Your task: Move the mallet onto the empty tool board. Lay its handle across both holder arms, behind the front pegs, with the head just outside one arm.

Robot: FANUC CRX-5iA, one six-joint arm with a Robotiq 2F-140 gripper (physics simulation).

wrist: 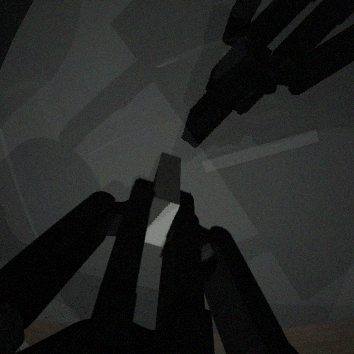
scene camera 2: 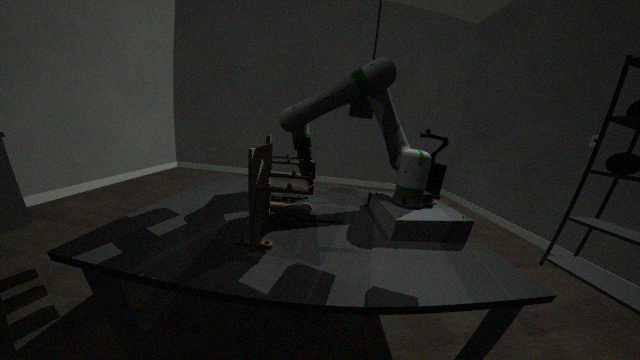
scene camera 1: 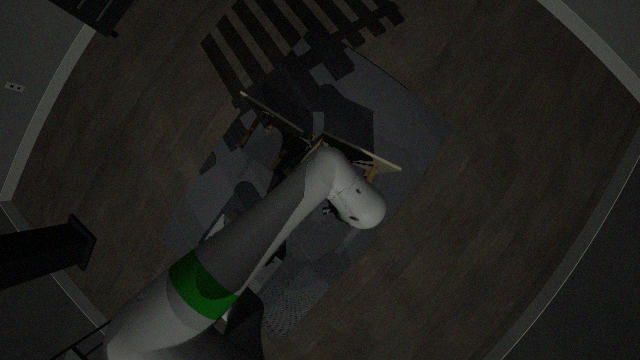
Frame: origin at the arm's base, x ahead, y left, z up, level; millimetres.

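Seen in the pictures: gripper, between the fingertips: [wrist: 164,172]; arm's base, origin of its link: [scene camera 2: 406,203].
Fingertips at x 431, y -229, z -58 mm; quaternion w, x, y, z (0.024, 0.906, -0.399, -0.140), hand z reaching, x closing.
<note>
Offsets run from my fingertips to a thing's top centre. "*": to the spot under its first point. Level surfaces: height alone.
A pale wooden round piece, seemingly part of the mallet {dy +210, dx +149, dz +19 mm} [scene camera 2: 295,208], lies low between the boards in scene camera 2's view; its handle cannot be made out. Two upright tool boards [scene camera 1: 272,113] {* dy -43, dx +244, dz +272 mm} [scene camera 1: 387,165] stand side by side in scene camera 1's view. The nearer board {* dy +446, dx +188, dz +133 mm} [scene camera 2: 255,195] has brown holder arms [scene camera 2: 289,189] pointing toward the robot; which board is empty is hard to tell. My gripper [scene camera 1: 326,211] [scene camera 2: 311,191] [wrist: 164,172] points down, shut and holding nothing, above the table in front of the right-hand board. The robot arm hides part of the boards and arms.
The dark table {dz -31 mm} [scene camera 2: 200,285] carries the robot's base box [scene camera 2: 432,227] at the right in scene camera 2's view. A bracketed foot {dy +452, dx +192, dz -19 mm} [scene camera 2: 255,244] supports the near board. A shelf rack [scene camera 2: 585,185] stands beyond the table. Sharp shadows cross the tabletop, and the gripper's shadow shows in the wrist view.
</note>
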